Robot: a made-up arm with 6 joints.
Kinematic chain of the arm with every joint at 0, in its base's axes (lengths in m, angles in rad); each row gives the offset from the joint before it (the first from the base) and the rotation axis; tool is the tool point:
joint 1: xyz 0 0 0.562 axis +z
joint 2: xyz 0 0 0 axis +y
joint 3: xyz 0 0 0.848 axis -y
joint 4: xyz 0 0 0 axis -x
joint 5: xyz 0.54 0 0 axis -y
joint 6: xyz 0 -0.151 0 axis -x
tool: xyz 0 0 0
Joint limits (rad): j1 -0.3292..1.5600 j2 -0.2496..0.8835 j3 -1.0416..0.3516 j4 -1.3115..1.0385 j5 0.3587..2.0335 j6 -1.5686..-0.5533
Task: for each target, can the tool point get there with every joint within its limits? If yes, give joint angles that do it. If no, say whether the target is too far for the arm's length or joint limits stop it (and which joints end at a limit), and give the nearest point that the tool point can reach.
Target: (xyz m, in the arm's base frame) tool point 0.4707 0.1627 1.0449
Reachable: yes | joints 0.5660 0.0851 -0.8144 0.7046 0.4903 -0.9580
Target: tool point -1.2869 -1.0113 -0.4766
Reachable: no: too far | nearest point 0.3286 -0.2456 0.6223 | short by 2.099 m
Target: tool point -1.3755 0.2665 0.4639
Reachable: no: joint limits stop it (at a limit: joint 1, joint 2, joint 4) | nearest point 0.0426 0.3552 0.6278 | short by 1.430 m
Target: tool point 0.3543 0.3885 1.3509
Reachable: yes | joints 1.0705 -0.0386 -0.3026 0.6010 0.6273 -1.0727
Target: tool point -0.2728 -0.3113 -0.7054
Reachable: no: joint limits stop it (at a limit: joint 1, joint 2) | nearest point 0.3720 -0.2395 0.5980 | short by 1.456 m
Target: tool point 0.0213 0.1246 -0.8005
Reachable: no: joint limits stop it (at a limit: joint 2, joint 4) | nearest point 0.0854 0.4996 0.5612 | short by 1.414 m
